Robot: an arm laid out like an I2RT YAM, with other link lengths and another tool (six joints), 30 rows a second.
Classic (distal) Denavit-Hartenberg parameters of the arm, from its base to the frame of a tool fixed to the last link. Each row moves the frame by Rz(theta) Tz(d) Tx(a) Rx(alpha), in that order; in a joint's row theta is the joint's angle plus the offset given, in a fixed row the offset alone. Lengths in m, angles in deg.
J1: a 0.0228; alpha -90; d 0.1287; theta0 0
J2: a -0.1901; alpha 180; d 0; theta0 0
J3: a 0.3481; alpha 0; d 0; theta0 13.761
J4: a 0.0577; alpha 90; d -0.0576; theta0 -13.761
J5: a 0; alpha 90; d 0.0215; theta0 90
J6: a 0.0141; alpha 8.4; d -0.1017; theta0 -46
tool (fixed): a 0; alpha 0; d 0.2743; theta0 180
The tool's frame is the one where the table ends.
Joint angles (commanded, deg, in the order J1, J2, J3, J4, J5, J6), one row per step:
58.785, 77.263, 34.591, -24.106, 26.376, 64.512
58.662, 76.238, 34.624, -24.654, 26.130, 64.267
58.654, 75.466, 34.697, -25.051, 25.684, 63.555
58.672, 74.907, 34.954, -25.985, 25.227, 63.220
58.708, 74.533, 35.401, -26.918, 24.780, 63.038
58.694, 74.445, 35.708, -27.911, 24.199, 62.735
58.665, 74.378, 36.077, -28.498, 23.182, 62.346
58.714, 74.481, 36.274, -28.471, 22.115, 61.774
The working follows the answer.
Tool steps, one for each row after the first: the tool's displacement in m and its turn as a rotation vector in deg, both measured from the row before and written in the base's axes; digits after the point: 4 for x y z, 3 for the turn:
0.0009, 0.0013, 0.0053, 0.415, -0.090, 0.177
-0.0002, 0.0024, 0.0039, 0.194, 0.055, 0.758
-0.0009, 0.0012, 0.0031, -0.071, 0.387, 0.481
-0.0007, 0.0016, 0.0033, 0.016, 0.390, 0.369
-0.0016, 0.0003, 0.0002, -0.399, 0.736, 0.472
-0.0016, 0.0024, 0.0006, 0.150, 0.838, 0.700
-0.0019, 0.0034, -0.0007, 0.316, 0.711, 0.955

Tool pose at each row, in the base's axes (x y z in m, rotation vector in deg; rounded; the steps above come from the unrounded poses):
0.2294, 0.2992, -0.0315, 65.224, 127.992, 35.650
0.2303, 0.3005, -0.0262, 65.193, 128.010, 36.253
0.2301, 0.3028, -0.0223, 64.520, 128.572, 36.767
0.2291, 0.3041, -0.0192, 64.194, 129.239, 36.711
0.2284, 0.3057, -0.0159, 64.028, 129.823, 36.712
0.2268, 0.3060, -0.0157, 63.746, 130.802, 36.106
0.2252, 0.3084, -0.0151, 63.526, 131.984, 36.207
0.2233, 0.3118, -0.0158, 63.026, 133.223, 36.660

